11 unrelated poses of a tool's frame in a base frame.
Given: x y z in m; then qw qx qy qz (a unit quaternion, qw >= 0).
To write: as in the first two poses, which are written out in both.
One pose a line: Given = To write
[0.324, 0.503, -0.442, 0.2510, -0.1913, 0.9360, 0.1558] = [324, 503, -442, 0.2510, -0.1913, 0.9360, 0.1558]
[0.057, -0.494, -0.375, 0.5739, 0.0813, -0.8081, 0.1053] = [57, -494, -375, 0.5739, 0.0813, -0.8081, 0.1053]
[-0.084, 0.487, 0.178, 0.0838, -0.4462, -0.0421, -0.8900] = [-84, 487, 178, 0.0838, -0.4462, -0.0421, -0.8900]
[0.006, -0.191, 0.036, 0.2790, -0.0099, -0.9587, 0.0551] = [6, -191, 36, 0.2790, -0.0099, -0.9587, 0.0551]
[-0.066, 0.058, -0.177, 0.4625, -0.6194, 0.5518, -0.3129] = [-66, 58, -177, 0.4625, -0.6194, 0.5518, -0.3129]
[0.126, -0.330, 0.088, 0.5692, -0.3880, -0.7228, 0.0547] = [126, -330, 88, 0.5692, -0.3880, -0.7228, 0.0547]
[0.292, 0.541, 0.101, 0.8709, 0.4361, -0.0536, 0.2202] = [292, 541, 101, 0.8709, 0.4361, -0.0536, 0.2202]
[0.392, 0.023, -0.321, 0.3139, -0.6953, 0.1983, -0.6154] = [392, 23, -321, 0.3139, -0.6953, 0.1983, -0.6154]
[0.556, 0.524, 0.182, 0.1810, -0.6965, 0.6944, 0.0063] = [556, 524, 182, 0.1810, -0.6965, 0.6944, 0.0063]
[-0.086, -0.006, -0.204, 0.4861, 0.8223, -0.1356, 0.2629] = [-86, -6, -204, 0.4861, 0.8223, -0.1356, 0.2629]
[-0.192, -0.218, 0.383, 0.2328, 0.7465, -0.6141, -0.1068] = [-192, -218, 383, 0.2328, 0.7465, -0.6141, -0.1068]
